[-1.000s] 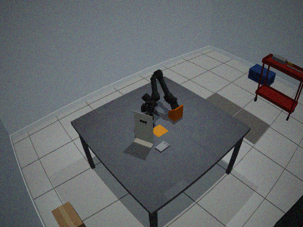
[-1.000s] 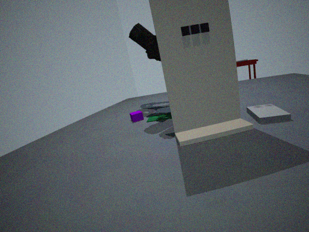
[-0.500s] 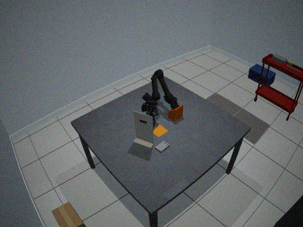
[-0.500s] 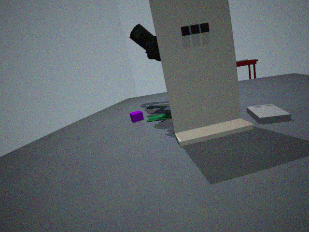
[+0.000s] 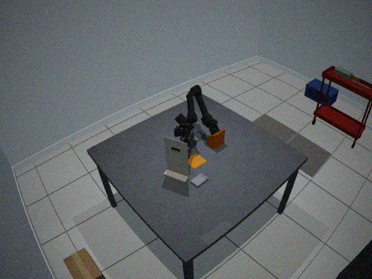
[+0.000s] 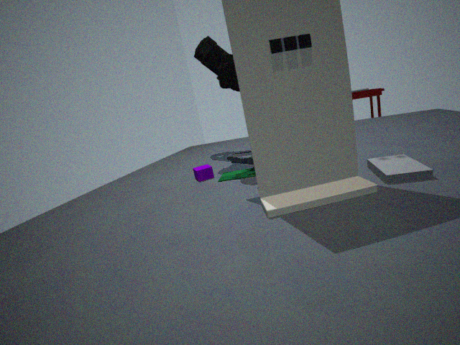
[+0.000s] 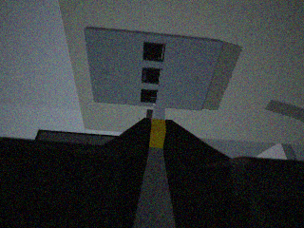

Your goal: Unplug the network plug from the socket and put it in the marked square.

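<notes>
The orange marked square lies 230 mm below my gripper tip and 110 mm behind it. Round my gripper tip: yellow plug (right at my gripper tip); then green patch (230 mm below, 150 mm to the right, 70 mm behind); then upright pale panel (90 mm below, 80 mm ahead, 40 mm to the left).
</notes>
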